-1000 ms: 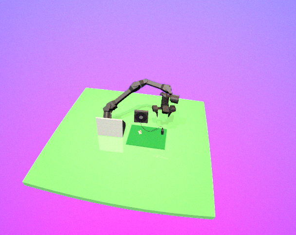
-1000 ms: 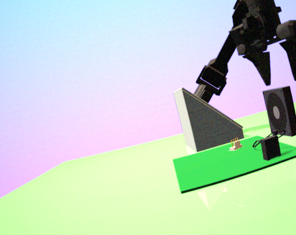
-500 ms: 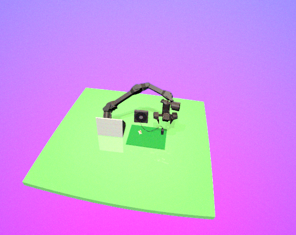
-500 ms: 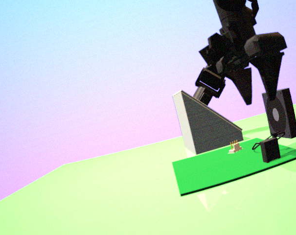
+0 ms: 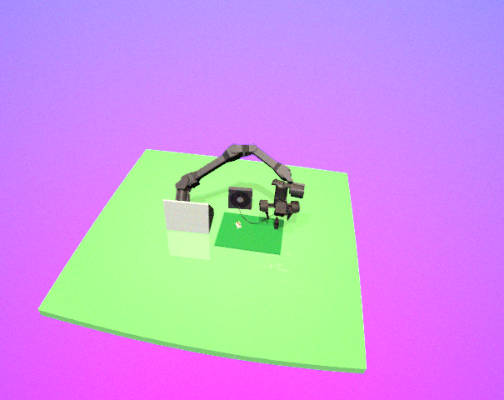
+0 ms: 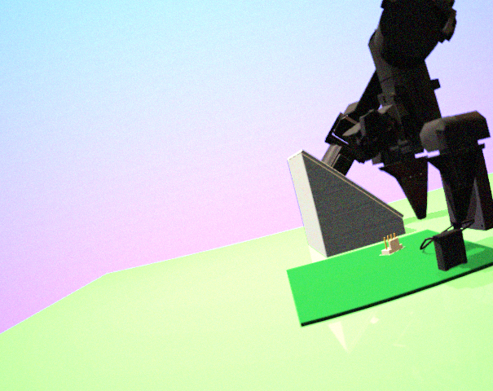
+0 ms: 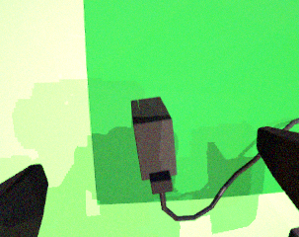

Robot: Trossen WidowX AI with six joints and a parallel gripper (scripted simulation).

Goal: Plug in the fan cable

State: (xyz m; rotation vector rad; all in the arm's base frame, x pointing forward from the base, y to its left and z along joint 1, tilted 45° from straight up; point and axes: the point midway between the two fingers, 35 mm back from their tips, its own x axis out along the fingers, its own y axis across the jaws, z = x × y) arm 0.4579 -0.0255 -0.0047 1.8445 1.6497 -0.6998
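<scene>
My gripper tip is 40 mm above the dark fan plug and 10 mm to the right of it. From my gripper tip the other things lie so: black fan (180 mm behind, 150 mm to the left); dark green board (130 mm behind, 70 mm below, 30 mm to the right).
</scene>
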